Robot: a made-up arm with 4 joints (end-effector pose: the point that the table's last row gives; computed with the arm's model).
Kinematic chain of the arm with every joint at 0, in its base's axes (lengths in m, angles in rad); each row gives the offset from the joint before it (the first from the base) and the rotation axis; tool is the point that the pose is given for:
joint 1: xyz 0 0 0.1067 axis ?
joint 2: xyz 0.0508 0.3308 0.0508 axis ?
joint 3: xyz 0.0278 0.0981 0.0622 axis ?
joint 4: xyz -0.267 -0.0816 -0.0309 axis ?
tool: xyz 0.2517 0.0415 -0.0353
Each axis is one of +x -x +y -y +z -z.
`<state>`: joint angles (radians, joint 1 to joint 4).
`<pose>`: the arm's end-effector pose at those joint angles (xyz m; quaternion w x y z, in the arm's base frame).
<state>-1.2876 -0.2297 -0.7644 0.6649</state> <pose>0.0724 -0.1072 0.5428 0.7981 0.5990 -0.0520 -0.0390</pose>
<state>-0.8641 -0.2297 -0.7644 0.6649</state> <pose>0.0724 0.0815 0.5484 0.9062 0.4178 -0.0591 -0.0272</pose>
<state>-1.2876 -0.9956 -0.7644 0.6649</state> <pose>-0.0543 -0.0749 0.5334 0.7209 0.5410 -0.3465 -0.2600</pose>
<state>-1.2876 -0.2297 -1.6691 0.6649</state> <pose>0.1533 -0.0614 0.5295 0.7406 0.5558 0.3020 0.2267</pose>
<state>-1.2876 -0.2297 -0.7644 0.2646</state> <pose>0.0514 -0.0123 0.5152 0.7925 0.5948 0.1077 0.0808</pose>
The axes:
joint 1: -x
joint 2: +y
joint 3: -y
joint 4: -y

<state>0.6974 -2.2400 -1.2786 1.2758</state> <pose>-0.2706 0.3090 -0.1299 0.4106 -0.1493 -0.8454 0.3073</pose>
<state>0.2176 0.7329 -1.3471 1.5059</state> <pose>0.4084 0.4142 0.1793 0.9534 -0.1041 0.2815 -0.0307</pose>
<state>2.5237 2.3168 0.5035 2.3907</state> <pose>0.3419 -0.1069 -0.4141 0.2915 -0.9132 -0.0866 0.2712</pose>
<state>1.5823 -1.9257 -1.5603 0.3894</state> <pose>-0.0480 0.0732 -0.2830 0.6536 -0.6611 -0.2591 0.2621</pose>
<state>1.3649 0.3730 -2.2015 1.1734</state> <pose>0.3157 0.0932 -0.2710 0.5933 -0.4822 0.5003 -0.4066</pose>
